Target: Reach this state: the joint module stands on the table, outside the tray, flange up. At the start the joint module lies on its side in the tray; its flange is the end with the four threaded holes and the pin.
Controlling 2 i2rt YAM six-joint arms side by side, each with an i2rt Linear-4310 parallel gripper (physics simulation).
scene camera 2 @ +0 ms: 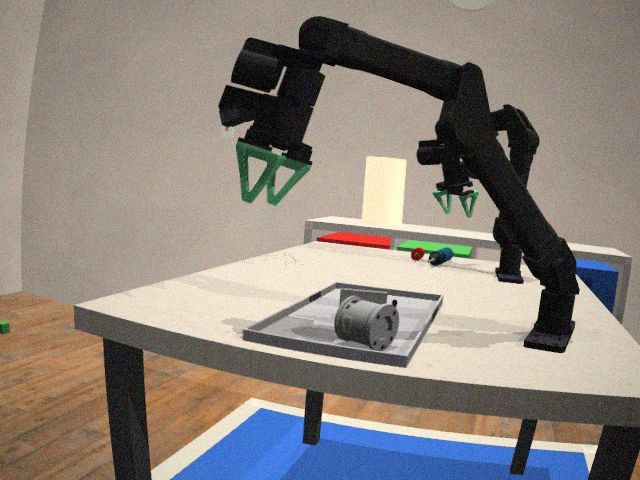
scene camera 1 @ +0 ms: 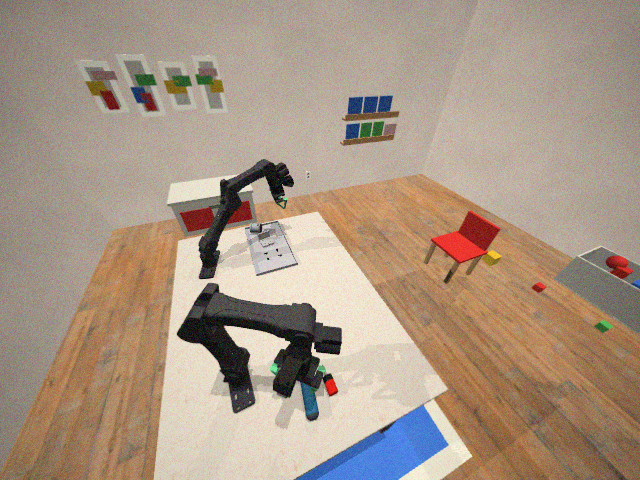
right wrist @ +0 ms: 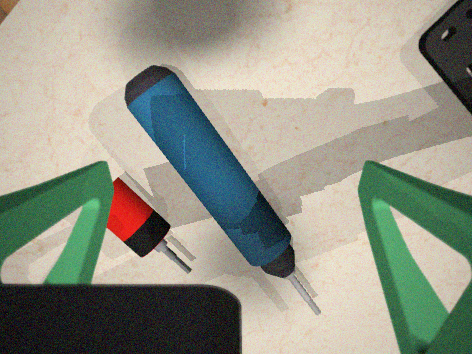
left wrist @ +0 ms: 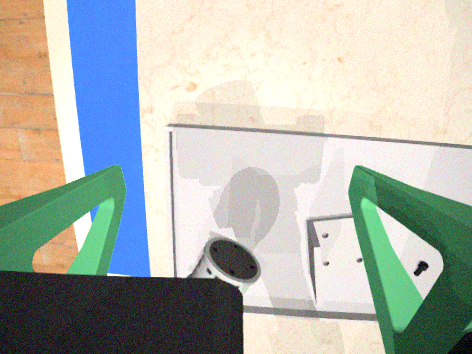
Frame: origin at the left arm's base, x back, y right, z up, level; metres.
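Seen in the pictures: left gripper, fingertip midpoint: [scene camera 2: 259, 203] [scene camera 1: 281, 204] [left wrist: 237, 178]; right gripper, fingertip midpoint: [scene camera 2: 458, 215] [scene camera 1: 296, 385] [right wrist: 235, 175]; left arm's base, origin of the base link: [scene camera 2: 551, 335] [scene camera 1: 210, 264]; right arm's base, origin of the base link: [scene camera 2: 508, 276] [scene camera 1: 239, 377].
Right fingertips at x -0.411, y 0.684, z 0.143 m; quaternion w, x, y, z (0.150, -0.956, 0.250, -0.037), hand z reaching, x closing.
Pixels of each thing's middle, then the offset from my right fingertips to it.
- grey joint module, body centre: [left wrist: 219, 280] [scene camera 2: 368, 323] [scene camera 1: 255, 227] dx +0.182, dy -0.933, dz -0.108 m
- grey tray, body centre: [left wrist: 366, 240] [scene camera 2: 362, 315] [scene camera 1: 268, 244] dx +0.105, dy -0.795, dz -0.135 m
- pale plate with holes, body centre: [left wrist: 346, 257] [scene camera 2: 363, 304] [scene camera 1: 266, 238] dx +0.117, dy -0.820, dz -0.111 m
- black bolt, body centre: [left wrist: 420, 269] dx +0.121, dy -0.720, dz -0.135 m
- blue screwdriver-like tool, body centre: [right wrist: 239, 207] [scene camera 2: 438, 257] [scene camera 1: 305, 377] dx -0.031, dy -0.059, dz -0.123 m
The grey joint module [scene camera 1: 255, 227] [scene camera 2: 361, 321] [left wrist: 232, 260] lies on its side in the grey tray [scene camera 1: 277, 269] [scene camera 2: 315, 346] [left wrist: 280, 132], near one end. One round end face with small holes shows in scene camera 2; a dark end face shows in the left wrist view, where the body is partly hidden. I cannot tell where the pin is. My left gripper [scene camera 1: 282, 204] [scene camera 2: 260, 201] [left wrist: 237, 178] is open and empty, high above the table, with its fingers pointing down. My right gripper [scene camera 2: 459, 214] [right wrist: 235, 175] is open and empty above a blue tool, far from the tray.
A pale plate with holes [scene camera 2: 364, 295] [left wrist: 340, 250] stands in the tray beside the module, with a black bolt [left wrist: 421, 268] near it. The blue screwdriver-like tool [scene camera 1: 309, 400] [scene camera 2: 440, 255] [right wrist: 210, 170] and a shorter red one [scene camera 1: 330, 385] [scene camera 2: 417, 253] [right wrist: 132, 215] lie on the table.
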